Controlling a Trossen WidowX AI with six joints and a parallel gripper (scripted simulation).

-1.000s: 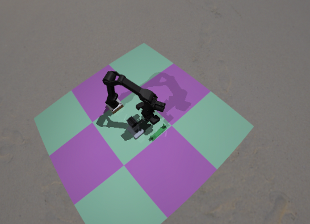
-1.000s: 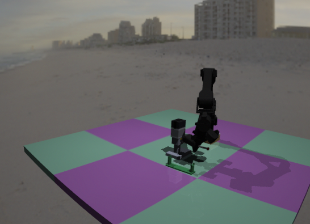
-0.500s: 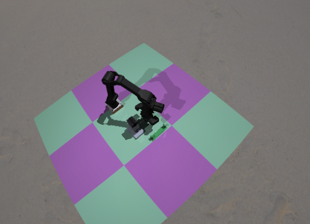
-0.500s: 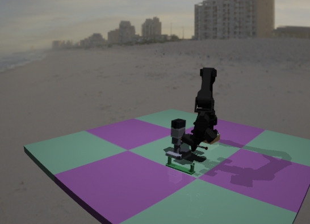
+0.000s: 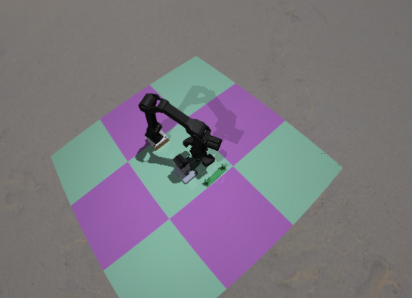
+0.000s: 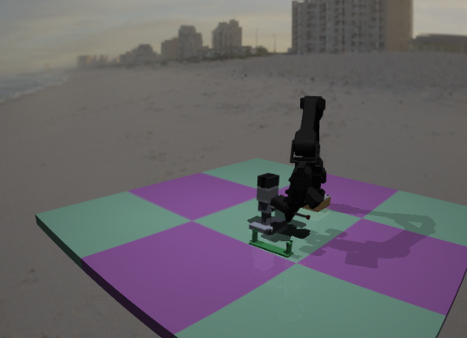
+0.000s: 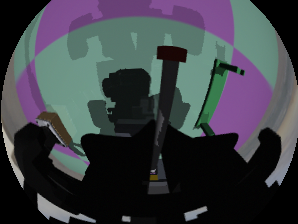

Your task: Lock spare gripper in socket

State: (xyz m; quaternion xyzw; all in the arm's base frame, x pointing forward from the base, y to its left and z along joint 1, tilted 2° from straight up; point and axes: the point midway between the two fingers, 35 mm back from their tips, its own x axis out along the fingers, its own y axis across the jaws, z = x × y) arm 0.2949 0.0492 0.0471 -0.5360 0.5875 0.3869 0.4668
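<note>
My gripper tip is 8 cm to the left of the grey mount and 2 cm past it. The rest, counted from my gripper tip: spare gripper: 8 cm to the right, 8 cm above, 1 cm behind; then green cradle: 11 cm ahead, 2 cm below, 1 cm to the left.
</note>
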